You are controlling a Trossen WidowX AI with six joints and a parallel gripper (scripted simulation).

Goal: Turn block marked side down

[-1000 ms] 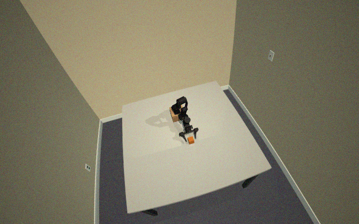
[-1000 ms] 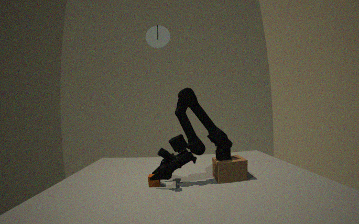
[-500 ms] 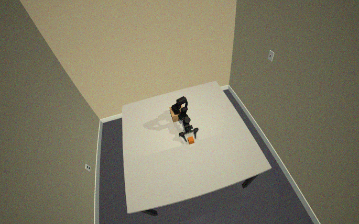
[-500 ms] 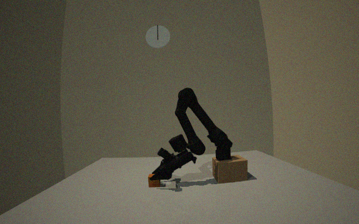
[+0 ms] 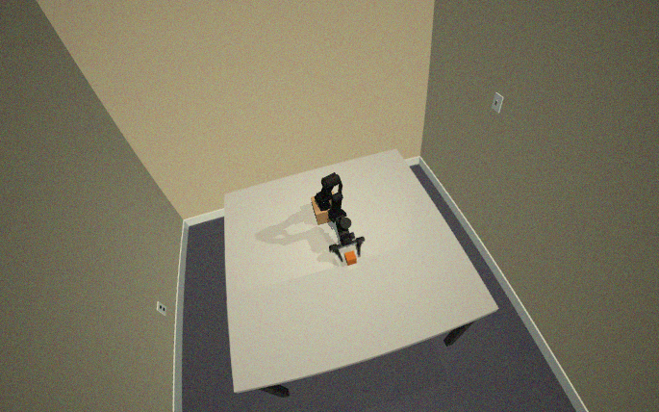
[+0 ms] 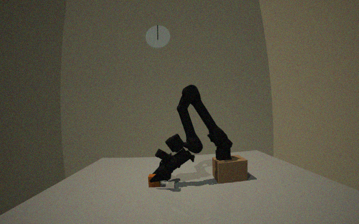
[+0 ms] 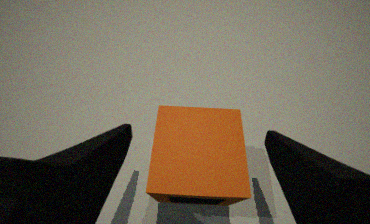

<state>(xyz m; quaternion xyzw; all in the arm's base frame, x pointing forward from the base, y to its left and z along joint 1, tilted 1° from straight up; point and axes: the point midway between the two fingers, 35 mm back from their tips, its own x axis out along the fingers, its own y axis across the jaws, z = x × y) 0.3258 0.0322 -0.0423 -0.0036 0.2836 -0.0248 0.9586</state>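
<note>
My gripper tip is 3 cm past the orange block and 1 cm above it.
</note>
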